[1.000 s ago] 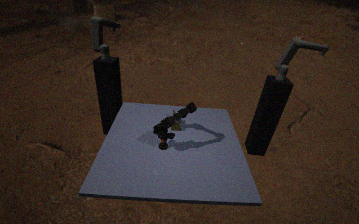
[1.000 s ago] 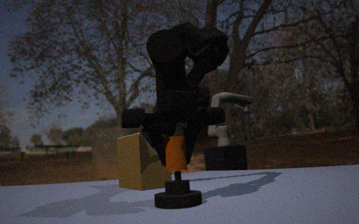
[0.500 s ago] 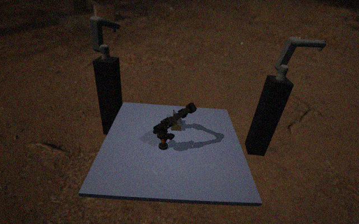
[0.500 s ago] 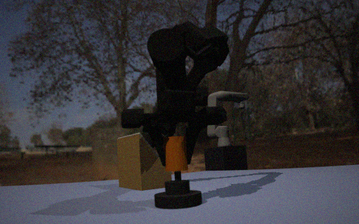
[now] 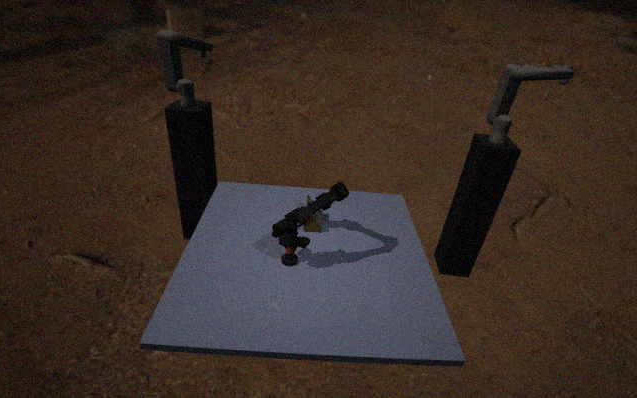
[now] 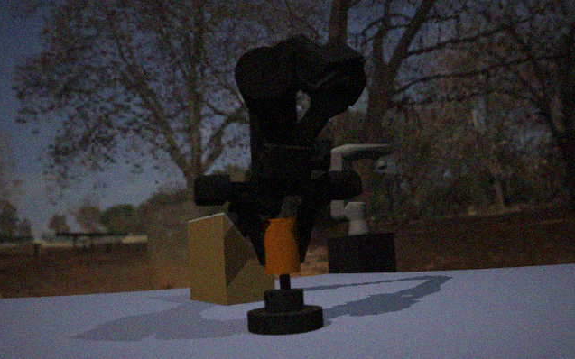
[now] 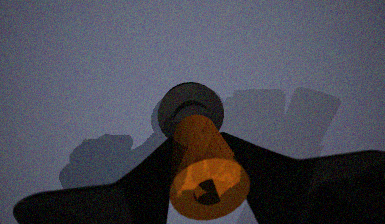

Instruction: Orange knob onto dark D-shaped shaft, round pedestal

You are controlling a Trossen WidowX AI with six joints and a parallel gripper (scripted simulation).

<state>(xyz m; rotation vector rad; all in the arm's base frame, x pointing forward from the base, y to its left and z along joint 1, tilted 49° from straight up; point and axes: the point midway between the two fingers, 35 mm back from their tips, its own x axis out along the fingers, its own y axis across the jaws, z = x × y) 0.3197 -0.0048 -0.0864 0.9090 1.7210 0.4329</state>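
Now: the orange knob 20 mm above my gripper tip. The rest, counted from my gripper tip: pedestal: 40 mm below.
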